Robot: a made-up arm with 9 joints.
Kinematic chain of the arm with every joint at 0, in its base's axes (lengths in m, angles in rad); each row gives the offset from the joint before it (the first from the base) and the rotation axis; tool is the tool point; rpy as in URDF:
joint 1: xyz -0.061 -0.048 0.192 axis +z
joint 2: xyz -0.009 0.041 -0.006 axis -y
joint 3: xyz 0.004 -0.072 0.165 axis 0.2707 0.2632 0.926
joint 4: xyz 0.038 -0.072 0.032 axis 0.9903 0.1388 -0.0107
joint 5: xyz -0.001 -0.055 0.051 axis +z
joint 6: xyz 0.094 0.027 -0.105 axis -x
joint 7: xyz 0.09 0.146 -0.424 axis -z
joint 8: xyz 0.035 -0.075 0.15 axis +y
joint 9: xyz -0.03 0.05 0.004 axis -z
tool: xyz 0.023 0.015 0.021 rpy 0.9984 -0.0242 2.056
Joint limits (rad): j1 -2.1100..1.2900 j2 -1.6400..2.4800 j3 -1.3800..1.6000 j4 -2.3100..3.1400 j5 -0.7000..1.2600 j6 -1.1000..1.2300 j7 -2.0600..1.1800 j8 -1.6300..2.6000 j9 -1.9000..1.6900
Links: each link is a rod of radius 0.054 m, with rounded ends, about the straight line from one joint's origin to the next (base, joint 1, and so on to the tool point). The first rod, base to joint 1, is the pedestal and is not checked.
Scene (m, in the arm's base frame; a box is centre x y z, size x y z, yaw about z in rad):
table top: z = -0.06
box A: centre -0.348 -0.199 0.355 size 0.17 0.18 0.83 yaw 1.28
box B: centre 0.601 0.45 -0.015 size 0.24 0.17 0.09 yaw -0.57
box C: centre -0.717 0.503 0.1 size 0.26 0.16 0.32 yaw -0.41
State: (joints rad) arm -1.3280 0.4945 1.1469 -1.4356 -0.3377 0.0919 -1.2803 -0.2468 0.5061
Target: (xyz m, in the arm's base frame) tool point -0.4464 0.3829 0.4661
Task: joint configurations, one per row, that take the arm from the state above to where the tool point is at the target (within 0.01 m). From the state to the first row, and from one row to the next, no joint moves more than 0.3 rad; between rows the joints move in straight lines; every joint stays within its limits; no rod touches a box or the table.
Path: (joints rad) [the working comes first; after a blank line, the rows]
Joints at the target: -1.4377 1.6795 0.2911 -1.7923 -0.7000 0.6740 -1.2362 -0.3059 0.4873
Straight joint move there: touches box A.

1: -1.4119 0.5444 1.1344 -1.7129 -0.2369 0.2749 -1.0142 -0.2067 0.5001
2: -1.4958 0.5942 1.1220 -1.9902 -0.1361 0.4578 -0.7481 -0.1666 0.4941
3: -1.5798 0.6441 1.1095 -2.2675 -0.0353 0.6408 -0.4820 -0.1266 0.4882
4: -1.5442 0.9030 0.9049 -2.1487 -0.2015 0.6491 -0.6706 -0.1714 0.4879
5: -1.5087 1.1618 0.7003 -2.0299 -0.3676 0.6574 -0.8591 -0.2163 0.4877
6: -1.4732 1.4206 0.4957 -1.9111 -0.5338 0.6657 -1.0476 -0.2611 0.4875
7: -1.4377 1.6795 0.2911 -1.7923 -0.7000 0.6740 -1.2362 -0.3059 0.4873

